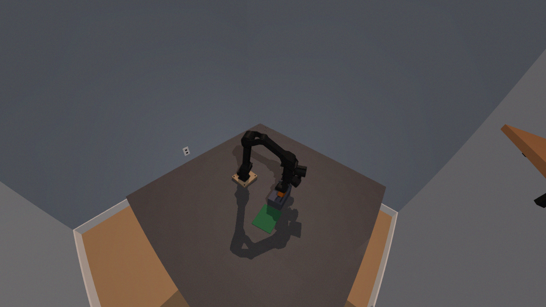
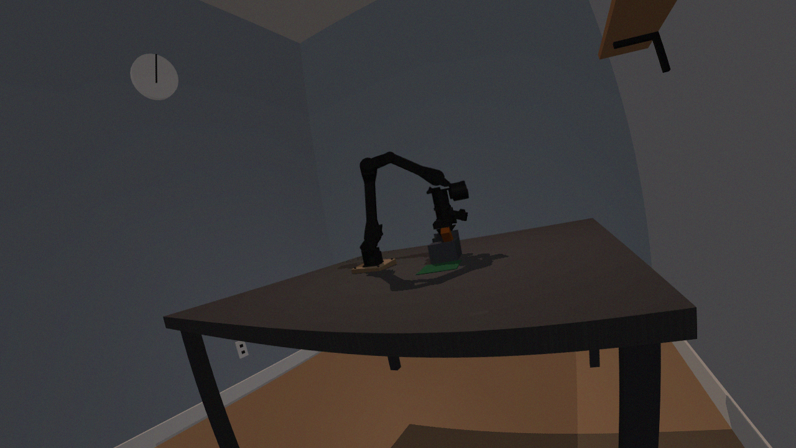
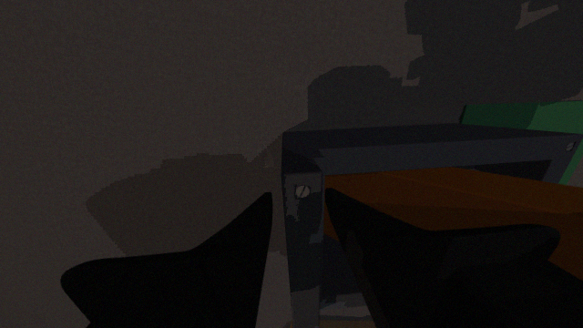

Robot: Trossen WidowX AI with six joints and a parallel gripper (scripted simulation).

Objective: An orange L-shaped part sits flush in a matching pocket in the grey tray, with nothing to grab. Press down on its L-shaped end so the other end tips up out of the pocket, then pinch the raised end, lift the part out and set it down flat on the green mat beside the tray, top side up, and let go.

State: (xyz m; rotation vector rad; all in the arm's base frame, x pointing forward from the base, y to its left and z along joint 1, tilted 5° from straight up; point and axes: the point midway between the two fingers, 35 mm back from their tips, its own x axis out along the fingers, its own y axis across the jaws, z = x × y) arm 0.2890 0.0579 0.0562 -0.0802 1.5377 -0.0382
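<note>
Right now the orange L-shaped part is 50 mm to the right of my gripper tip, 10 mm behind it and 10 mm above it. Also, from my gripper tip: green mat 220 mm to the right, 50 mm below.
</note>
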